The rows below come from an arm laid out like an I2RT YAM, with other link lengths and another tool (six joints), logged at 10 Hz.
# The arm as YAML. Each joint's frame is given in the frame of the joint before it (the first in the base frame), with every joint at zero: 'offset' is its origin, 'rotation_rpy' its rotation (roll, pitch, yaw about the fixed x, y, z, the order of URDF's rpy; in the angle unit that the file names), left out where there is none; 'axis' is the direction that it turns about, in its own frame. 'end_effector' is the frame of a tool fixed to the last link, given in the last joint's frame.
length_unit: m
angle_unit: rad
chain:
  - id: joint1
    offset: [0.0, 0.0, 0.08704]
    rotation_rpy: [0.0, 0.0, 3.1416]
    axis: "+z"
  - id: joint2
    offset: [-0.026, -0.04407, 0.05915]
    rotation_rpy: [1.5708, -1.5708, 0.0]
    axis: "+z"
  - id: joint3
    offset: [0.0, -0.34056, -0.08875]
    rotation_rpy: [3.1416, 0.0, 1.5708]
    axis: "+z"
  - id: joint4
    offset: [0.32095, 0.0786, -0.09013]
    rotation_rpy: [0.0, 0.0, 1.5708]
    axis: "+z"
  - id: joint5
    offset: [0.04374, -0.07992, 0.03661]
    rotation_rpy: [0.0, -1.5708, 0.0]
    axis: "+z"
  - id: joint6
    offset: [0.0, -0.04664, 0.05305]
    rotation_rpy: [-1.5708, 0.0, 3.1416]
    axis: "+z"
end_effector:
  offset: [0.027, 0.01, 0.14]
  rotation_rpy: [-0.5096, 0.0, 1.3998]
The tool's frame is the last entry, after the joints.
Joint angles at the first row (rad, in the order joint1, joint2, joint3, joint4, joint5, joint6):
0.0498, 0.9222, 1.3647, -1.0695, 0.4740, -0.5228
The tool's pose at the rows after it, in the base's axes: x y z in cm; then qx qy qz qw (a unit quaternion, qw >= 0):
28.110, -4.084, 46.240, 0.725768, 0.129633, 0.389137, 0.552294
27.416, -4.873, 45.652, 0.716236, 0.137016, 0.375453, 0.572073
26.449, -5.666, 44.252, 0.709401, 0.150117, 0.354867, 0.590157
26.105, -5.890, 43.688, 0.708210, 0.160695, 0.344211, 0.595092
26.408, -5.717, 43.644, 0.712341, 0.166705, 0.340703, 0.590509
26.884, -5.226, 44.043, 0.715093, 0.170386, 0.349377, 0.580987
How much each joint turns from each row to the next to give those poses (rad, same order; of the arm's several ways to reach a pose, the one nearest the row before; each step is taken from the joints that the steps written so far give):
0.0000, 0.0042, -0.0008, 0.0054, 0.0198, -0.0317
0.0004, -0.0213, -0.0293, 0.0061, 0.0424, -0.0324
-0.0004, -0.0294, -0.0492, 0.0007, 0.0412, -0.0336
0.0000, -0.0038, -0.0107, -0.0103, 0.0114, -0.0164
0.0000, 0.0183, 0.0153, -0.0141, -0.0091, 0.0019
0.0000, 0.0145, 0.0202, -0.0019, -0.0271, 0.0000

